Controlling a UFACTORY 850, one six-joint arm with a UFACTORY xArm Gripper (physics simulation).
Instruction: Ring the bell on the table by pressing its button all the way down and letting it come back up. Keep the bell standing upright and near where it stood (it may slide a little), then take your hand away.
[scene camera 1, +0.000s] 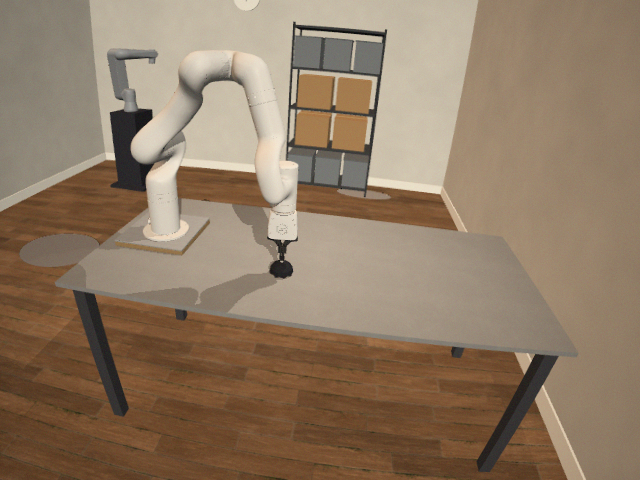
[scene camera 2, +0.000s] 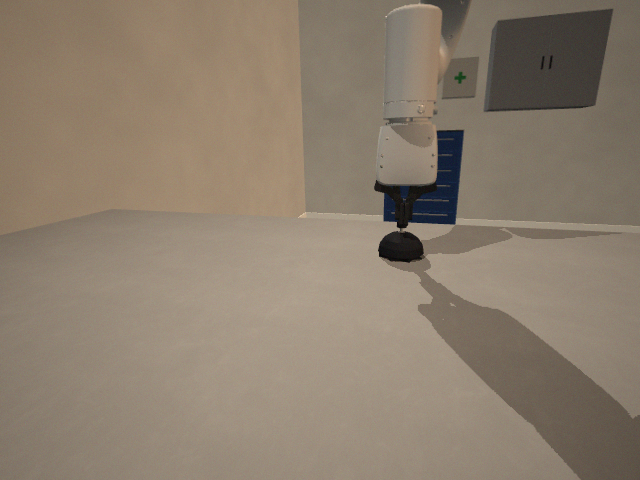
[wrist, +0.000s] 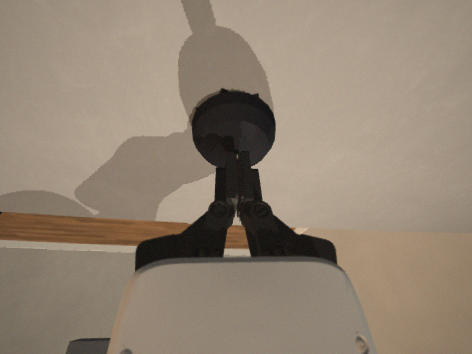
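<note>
The black dome-shaped bell (scene camera 1: 281, 269) (scene camera 2: 400, 247) (wrist: 234, 122) stands upright on the grey table (scene camera 1: 413, 279) (scene camera 2: 232, 320) (wrist: 360, 115). My gripper (scene camera 1: 281, 256) (scene camera 2: 402, 225) (wrist: 235, 163) is shut and empty, pointing down directly over the bell's top. In scene camera 2 the fingertips are at the dark button, and a short bit of pale stem shows between them and the dome. The button blends with the dark fingertips, so contact and how far it is pressed are hard to tell. In the wrist view the fingertips cover the button.
The arm's base plate (scene camera 1: 194, 238) is at the table's back left. A shelf rack (scene camera 1: 383, 67) with boxes stands behind the table. A second grey arm (scene camera 1: 118, 77) stands on a black pedestal (scene camera 1: 124, 149) at the back left. A blue drawer cabinet (scene camera 2: 449, 178) stands beyond the table.
</note>
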